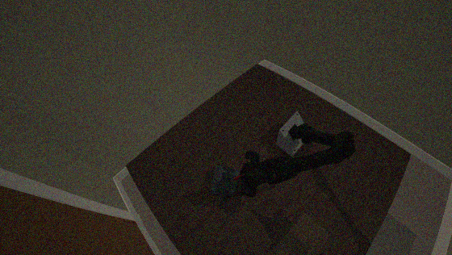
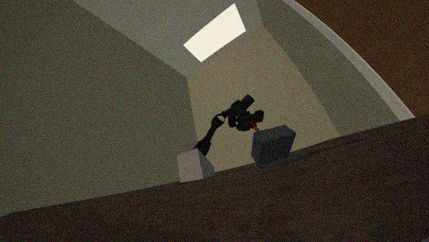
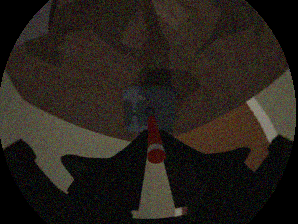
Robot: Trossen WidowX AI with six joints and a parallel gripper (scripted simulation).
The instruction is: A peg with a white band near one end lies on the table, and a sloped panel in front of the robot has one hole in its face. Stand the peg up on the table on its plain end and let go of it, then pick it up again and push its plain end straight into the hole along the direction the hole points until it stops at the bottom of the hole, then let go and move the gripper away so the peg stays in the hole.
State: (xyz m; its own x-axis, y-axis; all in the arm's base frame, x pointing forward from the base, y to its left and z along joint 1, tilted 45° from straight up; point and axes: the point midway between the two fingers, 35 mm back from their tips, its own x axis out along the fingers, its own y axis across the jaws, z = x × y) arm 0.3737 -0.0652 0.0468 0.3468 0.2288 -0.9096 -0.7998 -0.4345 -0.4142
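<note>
Right now the blue-grey sloped panel is 100 mm below my gripper tip, 70 mm to the right of it and 50 mm ahead of it. The rest, counted from my gripper tip: red peg 10 mm to the left, 10 mm behind, 10 mm above.
</note>
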